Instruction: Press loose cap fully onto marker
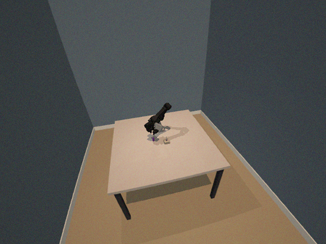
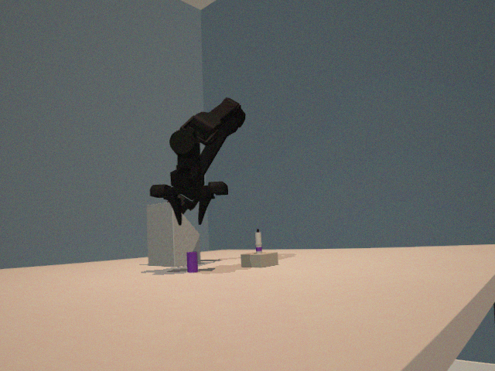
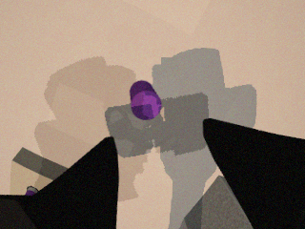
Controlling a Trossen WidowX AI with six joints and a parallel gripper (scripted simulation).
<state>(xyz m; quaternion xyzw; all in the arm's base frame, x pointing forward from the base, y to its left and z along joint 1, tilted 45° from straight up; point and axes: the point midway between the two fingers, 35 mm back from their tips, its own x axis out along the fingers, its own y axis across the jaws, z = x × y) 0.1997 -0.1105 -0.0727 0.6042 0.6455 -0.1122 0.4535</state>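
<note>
Right now the purple cap is 9 cm below my gripper tip. Also, from my gripper tip: grey holder block: 16 cm to the left, 10 cm below, 10 cm ahead.
</note>
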